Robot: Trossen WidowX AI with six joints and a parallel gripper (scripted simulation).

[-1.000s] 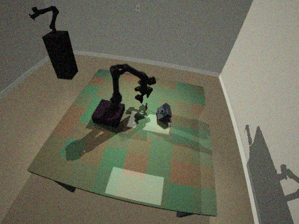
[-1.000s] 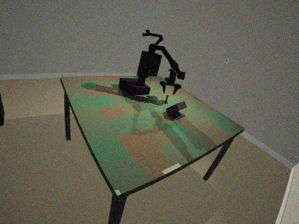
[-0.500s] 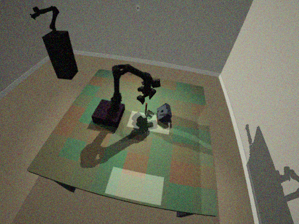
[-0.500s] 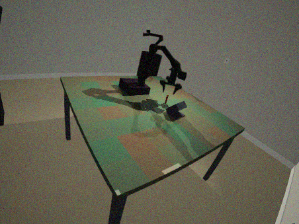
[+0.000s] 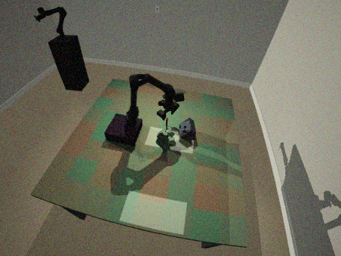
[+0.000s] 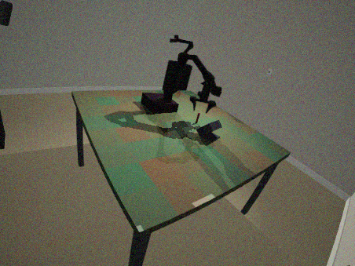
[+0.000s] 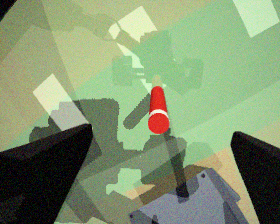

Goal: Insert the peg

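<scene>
Now: gripper tip 3 cm above the red round peg. Also, from my gripper tip: grey-blue sloped panel 16 cm ahead, 6 cm to the right, 4 cm below.
</scene>
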